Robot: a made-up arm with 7 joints.
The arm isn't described. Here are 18 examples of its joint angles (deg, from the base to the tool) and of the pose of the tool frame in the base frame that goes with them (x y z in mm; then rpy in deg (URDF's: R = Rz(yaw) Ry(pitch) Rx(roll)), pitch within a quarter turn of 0, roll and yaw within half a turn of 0).
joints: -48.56 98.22 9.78 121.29 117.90 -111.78 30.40
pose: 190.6 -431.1 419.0 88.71 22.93 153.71
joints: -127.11 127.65 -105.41 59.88 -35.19 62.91 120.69
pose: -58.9 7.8 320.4 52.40 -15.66 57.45
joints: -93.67 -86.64 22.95 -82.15 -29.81 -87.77 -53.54
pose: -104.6 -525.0 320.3 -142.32 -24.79 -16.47
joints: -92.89 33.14 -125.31 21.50 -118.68 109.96 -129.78
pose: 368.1 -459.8 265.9 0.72 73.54 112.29
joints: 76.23 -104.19 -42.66 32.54 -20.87 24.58 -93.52
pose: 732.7 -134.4 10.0 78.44 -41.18 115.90
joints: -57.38 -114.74 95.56 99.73 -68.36 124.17 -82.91
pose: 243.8 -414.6 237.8 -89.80 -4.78 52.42
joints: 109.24 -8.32 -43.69 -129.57 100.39 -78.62 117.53
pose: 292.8 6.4 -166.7 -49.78 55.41 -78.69
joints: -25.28 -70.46 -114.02 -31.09 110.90 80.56 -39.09
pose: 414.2 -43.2 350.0 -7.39 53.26 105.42
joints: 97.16 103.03 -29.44 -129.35 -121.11 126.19 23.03
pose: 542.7 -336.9 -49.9 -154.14 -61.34 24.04
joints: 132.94 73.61 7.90 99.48 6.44 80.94 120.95
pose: 265.9 75.0 64.7 145.16 -14.91 4.15
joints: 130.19 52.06 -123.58 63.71 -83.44 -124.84 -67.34
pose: 299.8 753.5 314.4 -133.14 28.24 -102.67
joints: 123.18 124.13 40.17 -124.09 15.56 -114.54 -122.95
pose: 656.5 240.1 -13.9 41.27 42.64 -140.79
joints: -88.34 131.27 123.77 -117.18 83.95 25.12 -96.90
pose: 388.1 -129.6 746.9 -89.02 49.06 -91.80
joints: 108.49 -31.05 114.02 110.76 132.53 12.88 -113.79
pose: 598.7 343.2 -605.1 -82.86 -65.48 -15.07
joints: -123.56 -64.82 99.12 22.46 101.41 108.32 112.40
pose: 360.4 412.1 625.7 -175.09 46.92 -130.96
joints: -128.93 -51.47 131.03 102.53 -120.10 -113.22 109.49
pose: 432.5 75.1 339.8 -106.14 -39.74 -88.01
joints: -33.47 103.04 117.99 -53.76 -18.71 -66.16 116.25
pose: 409.4 -927.8 342.1 97.54 4.82 -41.04
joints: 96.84 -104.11 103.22 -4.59 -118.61 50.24 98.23
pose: 480.2 -249.8 -740.6 -3.65 -50.73 -130.14
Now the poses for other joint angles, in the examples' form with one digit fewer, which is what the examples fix.
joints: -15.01 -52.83 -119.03 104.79 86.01 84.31 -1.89
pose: 642 14 431 175.7 49.1 145.2
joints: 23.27 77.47 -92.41 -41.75 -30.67 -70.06 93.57
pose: 489 496 -247 -61.1 -32.4 59.9
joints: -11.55 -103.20 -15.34 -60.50 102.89 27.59 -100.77
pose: 263 -4 -128 119.0 36.3 -111.5
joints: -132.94 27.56 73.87 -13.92 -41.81 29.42 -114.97
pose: 91 185 866 6.5 8.5 102.5
